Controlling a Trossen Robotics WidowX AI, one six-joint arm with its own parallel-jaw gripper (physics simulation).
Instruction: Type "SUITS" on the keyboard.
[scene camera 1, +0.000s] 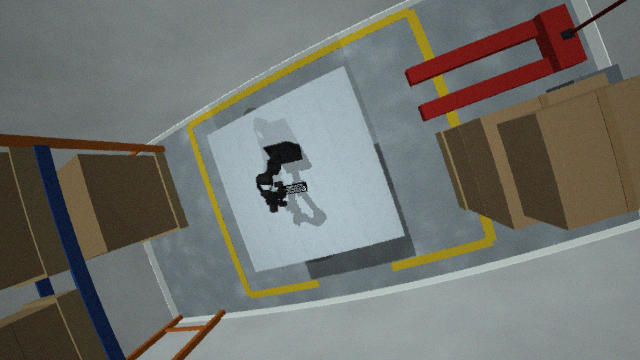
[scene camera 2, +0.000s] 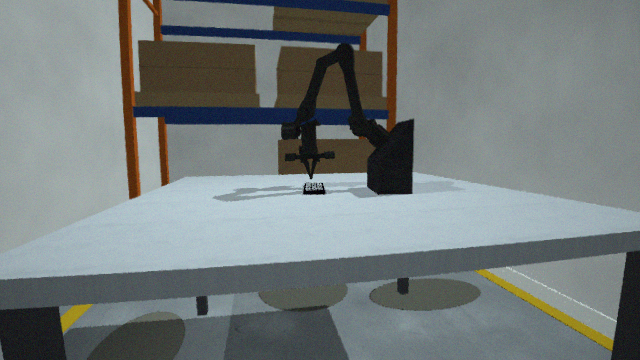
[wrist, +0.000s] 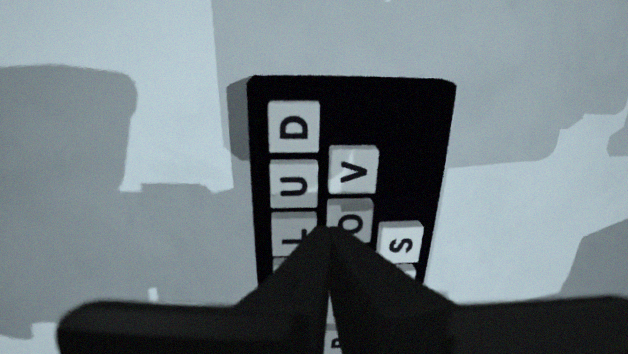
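Pixels of known places: gripper, fingertip midpoint: (scene camera 1: 285, 191) (scene camera 2: 311, 179) (wrist: 327, 239); arm's base, origin of the base link: (scene camera 1: 275, 155) (scene camera 2: 384, 141).
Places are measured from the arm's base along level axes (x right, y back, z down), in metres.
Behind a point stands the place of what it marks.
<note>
The keyboard (scene camera 1: 296, 188) @(x 0.003, y -0.267, z 0.158 m) (scene camera 2: 314, 189) @(x -0.061, y -0.276, z 0.160 m) (wrist: 410, 115) @(x 0.119, y -0.224, z 0.163 m) is a small black slab with white letter keys, lying on the table. In the wrist view, the U key (wrist: 294, 185) @(x 0.103, y -0.268, z 0.157 m) is in the left column, between the D key (wrist: 294, 126) @(x 0.124, y -0.264, z 0.157 m) and the partly covered L key (wrist: 292, 230) @(x 0.086, y -0.272, z 0.157 m). The S key (wrist: 401, 243) @(x 0.072, y -0.232, z 0.157 m) shows at the right. My gripper (scene camera 2: 311, 177) @(x 0.090, y -0.260, z 0.141 m) (wrist: 327, 239) @(x 0.090, y -0.260, z 0.141 m) is shut and empty, its tips pointing down a little above the keyboard. In the wrist view the tips overlap the O key's lower left, beside the L key. The fingers hide the lower keys; I cannot read I or T.
The V key (wrist: 353, 170) @(x 0.105, y -0.247, z 0.157 m) is above the O key (wrist: 350, 221) @(x 0.085, y -0.251, z 0.157 m) in the wrist view. The white table (scene camera 1: 350, 200) @(x -0.353, y -0.491, z 0.175 m) (scene camera 2: 320, 230) @(x -0.497, y -0.350, z 0.175 m) bears the arm's black base (scene camera 1: 285, 152) @(x -0.078, y -0.011, z -0.002 m) (scene camera 2: 392, 162) @(x -0.131, y -0.030, z 0.070 m). Boxes stand on the rack (scene camera 2: 391, 60) behind. A red pallet jack (scene camera 1: 565, 40) is beyond the table.
</note>
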